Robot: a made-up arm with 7 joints.
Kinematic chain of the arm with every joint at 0, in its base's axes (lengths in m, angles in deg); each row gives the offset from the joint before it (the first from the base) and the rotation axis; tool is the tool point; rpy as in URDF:
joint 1: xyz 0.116 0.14 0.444 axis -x
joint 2: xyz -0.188 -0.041 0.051 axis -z
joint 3: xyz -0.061 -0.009 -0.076 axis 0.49 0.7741 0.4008
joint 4: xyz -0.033 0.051 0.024 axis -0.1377 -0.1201 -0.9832
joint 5: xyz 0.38 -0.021 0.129 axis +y
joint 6: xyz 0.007 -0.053 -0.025 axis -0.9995 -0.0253 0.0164
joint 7: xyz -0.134 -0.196 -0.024 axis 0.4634 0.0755 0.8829
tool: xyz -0.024 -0.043 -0.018 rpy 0 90 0
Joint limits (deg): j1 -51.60..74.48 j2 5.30..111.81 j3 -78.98..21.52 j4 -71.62..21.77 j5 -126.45..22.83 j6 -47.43..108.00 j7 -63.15..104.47
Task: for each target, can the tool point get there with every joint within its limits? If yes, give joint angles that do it. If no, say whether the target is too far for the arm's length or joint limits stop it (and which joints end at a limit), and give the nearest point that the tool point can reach.
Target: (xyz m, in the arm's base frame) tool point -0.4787 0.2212 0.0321
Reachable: no: joint limits stop it (at a limit: joint 1, joint 2, joint 3, joint 6) | nearest point -0.4418 0.1598 0.0919 | short by 0.093 m
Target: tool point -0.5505 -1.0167 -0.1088
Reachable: no: too far | nearest point -0.2749 -0.4130 0.1797 | short by 0.724 m
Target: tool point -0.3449 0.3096 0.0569
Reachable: no: joint limits stop it (at a limit: joint 1, joint 2, joint 3, joint 6) | nearest point -0.3361 0.2085 0.1135 | short by 0.116 m
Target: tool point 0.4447 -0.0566 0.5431
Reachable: yes | joints -0.23 50.84 -24.07 -61.42 -113.26 -7.96 90.67
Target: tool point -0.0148 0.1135 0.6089
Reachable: yes | joints 52.74 40.39 -11.10 -26.16 -75.74 84.10 61.30
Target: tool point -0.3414 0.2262 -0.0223
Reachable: no: joint limits stop it (at a limit: joint 1, joint 2, joint 3, joint 6) | nearest point -0.3244 0.1575 0.0377 | short by 0.093 m
